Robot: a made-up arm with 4 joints.
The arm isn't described. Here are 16 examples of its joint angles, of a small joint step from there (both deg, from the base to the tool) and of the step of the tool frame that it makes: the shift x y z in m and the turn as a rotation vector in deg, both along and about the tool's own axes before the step.
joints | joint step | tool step
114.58 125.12 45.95 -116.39 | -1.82 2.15 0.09 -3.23 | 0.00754 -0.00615 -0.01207 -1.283 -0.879 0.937
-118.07 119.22 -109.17 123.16 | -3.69 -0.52 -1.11 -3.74 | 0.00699 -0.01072 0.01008 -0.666 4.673 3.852
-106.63 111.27 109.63 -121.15 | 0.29 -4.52 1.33 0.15 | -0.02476 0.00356 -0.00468 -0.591 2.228 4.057
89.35 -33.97 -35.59 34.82 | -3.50 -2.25 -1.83 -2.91 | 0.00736 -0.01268 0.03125 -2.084 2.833 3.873
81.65 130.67 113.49 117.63 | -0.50 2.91 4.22 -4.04 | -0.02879 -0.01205 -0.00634 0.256 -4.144 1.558
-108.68 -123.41 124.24 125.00 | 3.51 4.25 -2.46 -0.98 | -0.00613 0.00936 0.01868 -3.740 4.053 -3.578
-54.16 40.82 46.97 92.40 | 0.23 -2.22 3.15 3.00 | 0.00401 0.00774 -0.00483 -1.375 -3.398 -1.452
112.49 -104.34 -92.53 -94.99 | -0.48 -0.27 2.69 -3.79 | 0.00355 -0.01193 0.00861 0.254 3.148 3.522
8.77 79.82 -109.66 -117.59 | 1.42 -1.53 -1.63 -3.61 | 0.00331 -0.00974 -0.00839 -0.802 0.181 2.271
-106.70 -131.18 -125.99 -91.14 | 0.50 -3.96 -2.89 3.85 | 0.02918 0.02405 -0.02649 -2.092 -3.284 -7.201
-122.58 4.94 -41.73 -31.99 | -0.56 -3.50 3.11 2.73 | 0.02927 0.02491 0.02755 -1.103 4.181 -4.560
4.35 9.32 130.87 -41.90 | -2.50 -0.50 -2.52 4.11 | 0.01214 0.02023 -0.02425 0.814 -3.573 -5.298
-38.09 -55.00 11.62 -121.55 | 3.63 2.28 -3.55 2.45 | 0.01939 0.01555 -0.03476 -4.896 -4.646 -4.947
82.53 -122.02 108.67 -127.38 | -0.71 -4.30 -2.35 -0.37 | -0.03161 0.00711 -0.01278 -1.797 -0.840 4.591
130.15 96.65 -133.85 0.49 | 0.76 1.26 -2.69 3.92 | 0.00921 -0.00122 0.01289 1.893 1.044 -3.100
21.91 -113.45 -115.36 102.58 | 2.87 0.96 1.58 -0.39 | 0.00647 0.00398 0.00515 -1.613 0.734 0.797
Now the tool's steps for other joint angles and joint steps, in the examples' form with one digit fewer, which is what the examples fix.
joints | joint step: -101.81 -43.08 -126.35 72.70 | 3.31 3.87 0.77 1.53
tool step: 0.0288 -0.0232 0.0037 0.16 1.42 3.07
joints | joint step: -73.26 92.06 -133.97 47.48 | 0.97 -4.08 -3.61 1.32
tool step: -0.0026 0.0159 -0.0098 3.94 0.01 -4.17
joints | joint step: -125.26 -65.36 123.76 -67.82 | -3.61 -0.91 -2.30 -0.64
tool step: 0.0006 0.0020 -0.0211 -1.98 0.28 0.61
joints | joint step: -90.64 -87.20 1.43 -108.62 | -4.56 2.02 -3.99 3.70
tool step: 0.0016 0.0176 -0.0094 -1.77 1.12 -3.38
